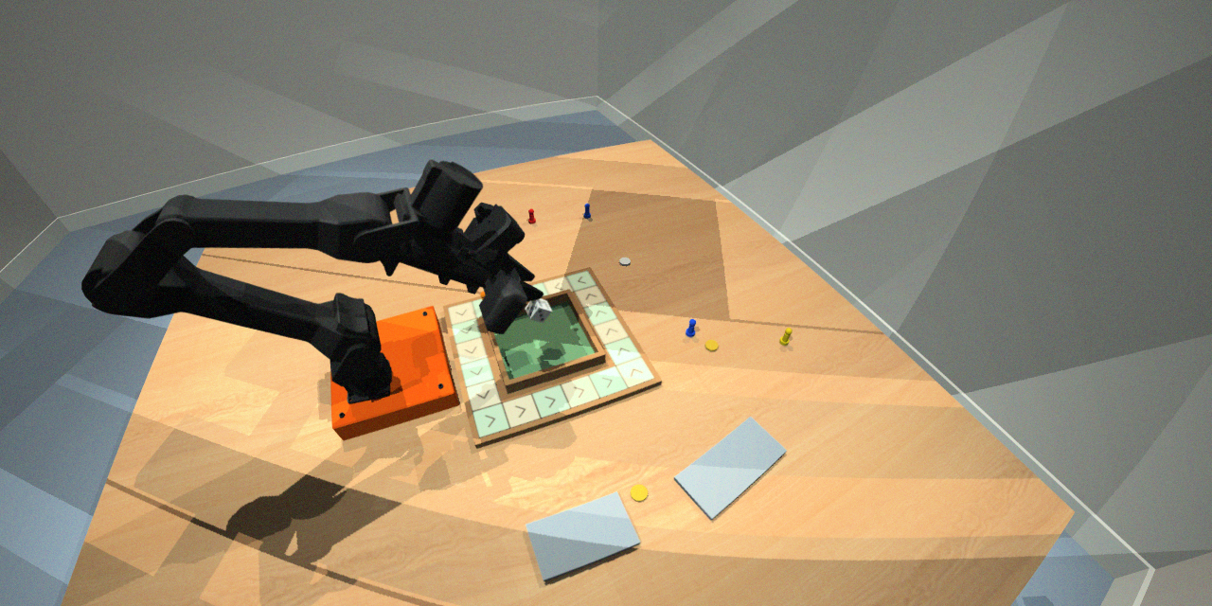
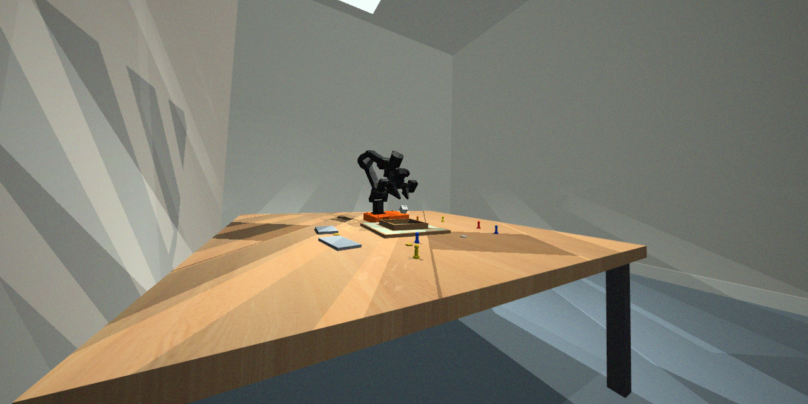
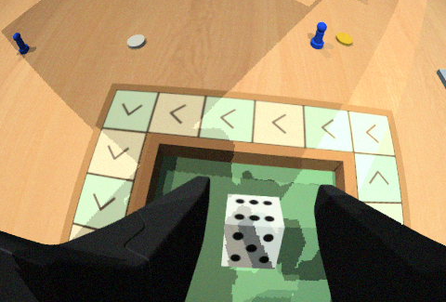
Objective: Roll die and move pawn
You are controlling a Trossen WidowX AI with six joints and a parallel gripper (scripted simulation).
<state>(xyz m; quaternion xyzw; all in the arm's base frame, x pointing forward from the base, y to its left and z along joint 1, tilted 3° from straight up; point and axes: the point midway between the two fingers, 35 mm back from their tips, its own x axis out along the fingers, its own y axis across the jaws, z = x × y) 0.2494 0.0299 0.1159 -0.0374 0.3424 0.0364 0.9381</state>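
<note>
The grey die lies 10 mm behind my gripper tip and 40 mm below it. From my gripper tip the other things lie so: white disc 200 mm ahead, 160 mm to the left, 130 mm below; then orange pawn 80 mm behind, 110 mm to the left, 100 mm below; then green dice tray 120 mm below.
</note>
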